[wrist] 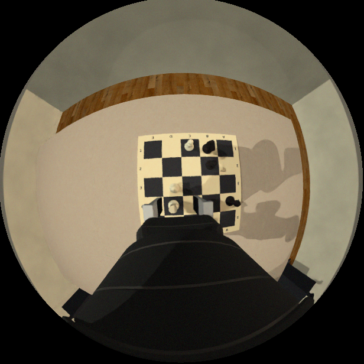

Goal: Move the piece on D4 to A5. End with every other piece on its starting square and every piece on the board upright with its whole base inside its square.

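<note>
The board (pixel 140 175) lies below the wrist view's centre, row 1 at the top and column A at the right. A white piece (pixel 173 206) stands on dark square D4. My gripper (pixel 177 203) is open, its fingers left and right of that piece in the view, apparently above the board; the exact height is unclear. A5 (pixel 227 219) is a dark square at the lower right with no piece visible on it; a black piece (pixel 232 201) is on A4, just above it in the view. The gripper body hides much of row 5.
A white piece (pixel 174 188) is on D3, close to the D4 piece. A white piece (pixel 189 145) is on C1, a black one (pixel 208 147) on B1, another black one (pixel 211 164) on B2, and a pale one (pixel 223 168) on A2. Shadows fall right of the board.
</note>
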